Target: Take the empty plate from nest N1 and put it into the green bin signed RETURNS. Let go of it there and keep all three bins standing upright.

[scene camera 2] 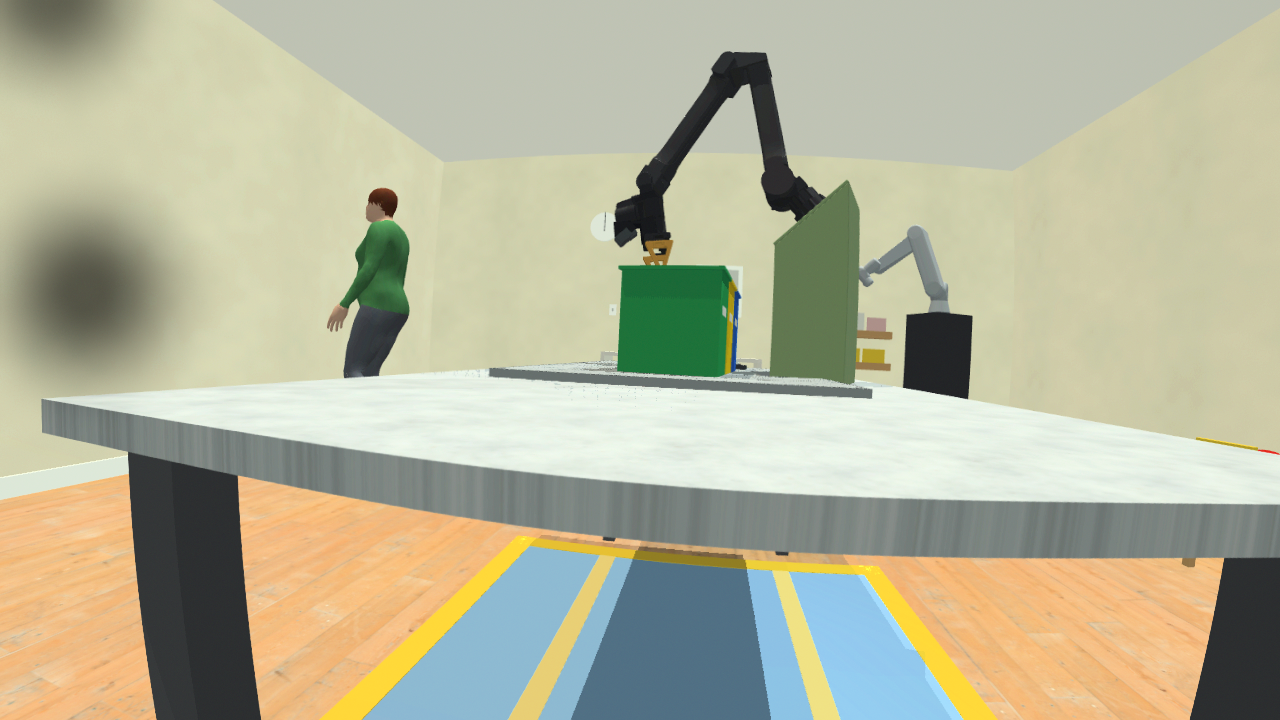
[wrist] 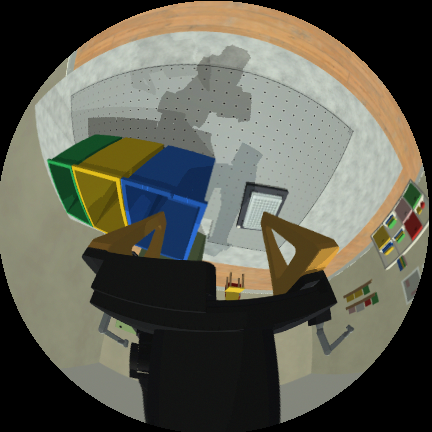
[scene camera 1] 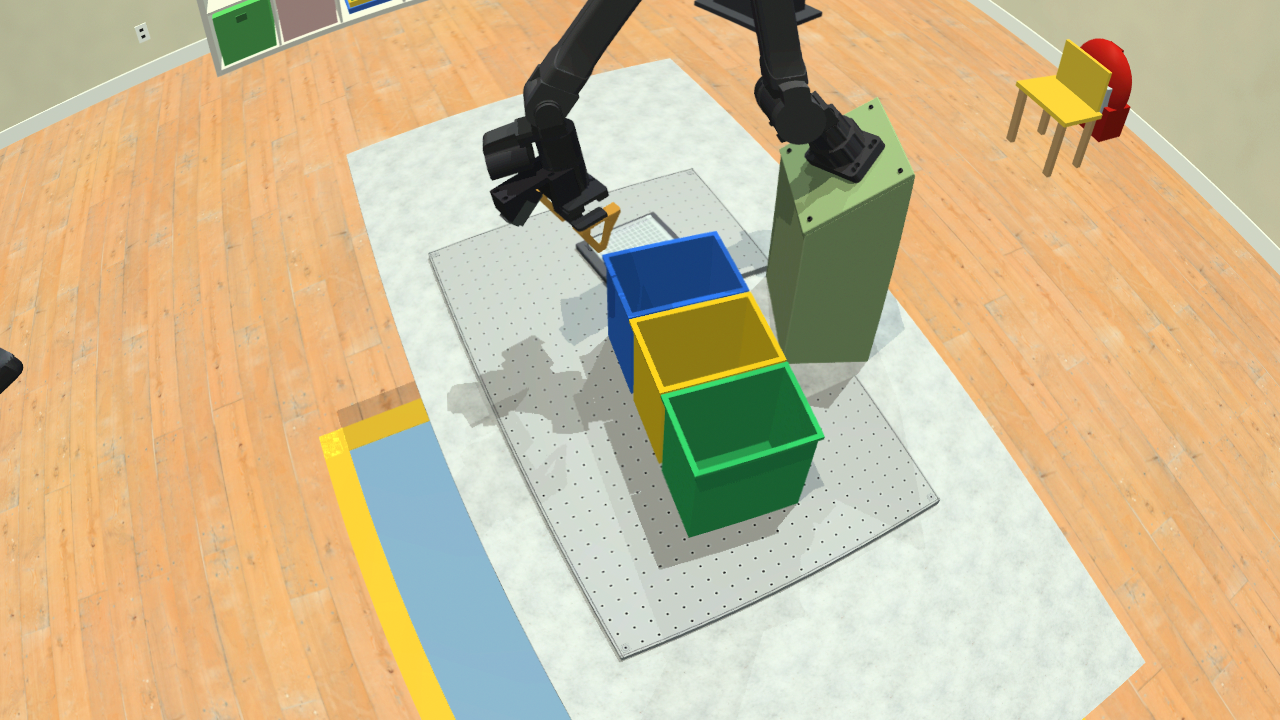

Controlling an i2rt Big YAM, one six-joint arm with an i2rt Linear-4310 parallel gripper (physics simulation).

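Frame: origin at the arm's base, x ahead, y left, z up, level; centimetres.
Seen in the pictures: gripper, between the fingertips: [wrist: 213, 216] [scene camera 1: 583, 234]; arm's base, origin of its link: [scene camera 2: 822, 222] [scene camera 1: 847, 153].
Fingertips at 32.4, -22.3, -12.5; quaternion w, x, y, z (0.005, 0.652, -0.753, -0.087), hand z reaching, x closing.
Pixels of each thing's top centre, then the offset from my fingertips to it, as dx, dy, dz. "spot": a spot on its surface instead. Level surfaces: height alone.
- dark-framed nest, centre of its top: [scene camera 1: 632, 244] [wrist: 260, 211] -18.6, -9.2, -21.0
- green bin, centre of its top: [scene camera 1: 744, 416] [scene camera 2: 678, 272] [wrist: 66, 194] +4.5, +35.2, -4.5
- row with the yellow bin, a spot on its surface: [scene camera 1: 647, 385] [wrist: 113, 156] spot: +6.4, +19.7, -11.0
- blue bin, centre of its top: [scene camera 1: 675, 271] [wrist: 158, 230] -7.2, +11.4, -4.5
- perforated board, height of its surface: dz -22.5
- pale table, height of its surface: dz -23.8
A white plate with a grid of small wells [scene camera 1: 637, 233] [wrist: 262, 210] lies flat in a dark-framed nest [scene camera 1: 590, 261] [wrist: 242, 214], beside the blue bin. The nest's label cannot be read. The green bin [scene camera 1: 744, 501] [scene camera 2: 671, 322] [wrist: 60, 187] stands upright at the end of a row with the yellow bin [scene camera 1: 647, 385] [wrist: 117, 155] and the blue bin [scene camera 1: 619, 331] [wrist: 175, 170], both upright. No RETURNS sign can be read. My gripper [scene camera 1: 583, 234] [scene camera 2: 657, 259] [wrist: 213, 216] is open and empty, high above the board near the nest. In the wrist view the plate shows near the right fingertip.
A perforated board [scene camera 1: 501, 286] [wrist: 300, 130] lies under the bins on the pale table [scene camera 1: 966, 573] [scene camera 2: 537, 438]. The green arm pedestal [scene camera 1: 836, 286] [scene camera 2: 810, 304] stands close to the bins. A dark edge [scene camera 1: 756, 269] shows between the blue bin and the pedestal.
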